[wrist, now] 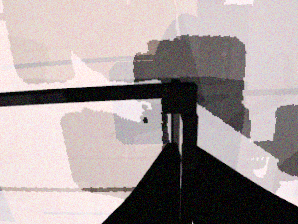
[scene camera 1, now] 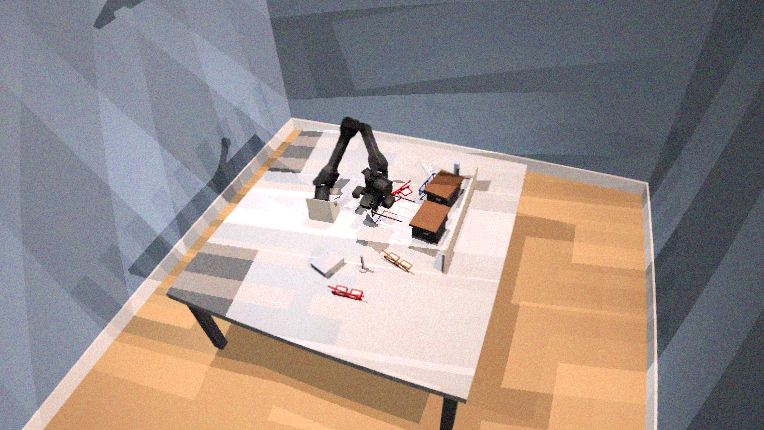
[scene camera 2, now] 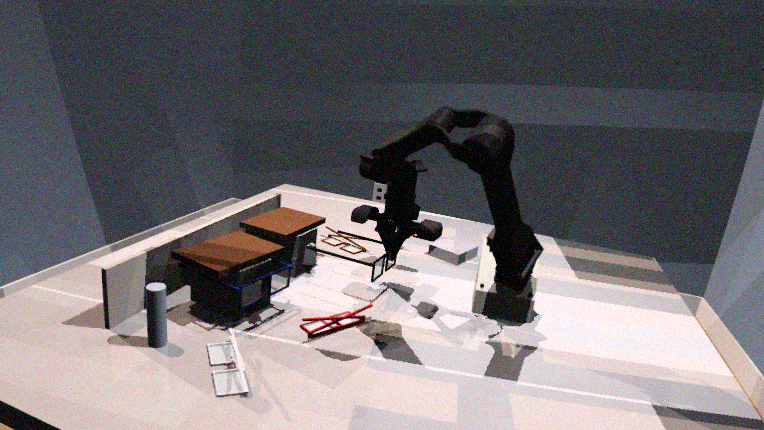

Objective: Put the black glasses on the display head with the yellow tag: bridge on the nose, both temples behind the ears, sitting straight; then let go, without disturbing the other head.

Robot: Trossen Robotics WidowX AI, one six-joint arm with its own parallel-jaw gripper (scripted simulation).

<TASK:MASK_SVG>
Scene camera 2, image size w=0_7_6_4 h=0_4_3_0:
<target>my gripper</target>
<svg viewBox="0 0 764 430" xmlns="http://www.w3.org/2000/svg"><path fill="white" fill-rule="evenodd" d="M387 187L387 193L384 194L384 199L386 199L384 213L379 213L377 207L364 204L353 209L351 221L364 224L368 220L376 221L377 225L374 230L379 233L385 252L387 253L391 250L391 261L394 261L406 239L416 233L420 239L436 241L442 236L443 226L441 222L428 219L420 223L412 221L418 219L421 208L415 204L415 192L398 192Z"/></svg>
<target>grey box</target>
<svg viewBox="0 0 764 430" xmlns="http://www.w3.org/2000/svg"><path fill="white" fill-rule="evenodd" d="M428 251L429 256L459 266L477 256L478 246L450 236L430 244Z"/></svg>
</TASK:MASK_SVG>
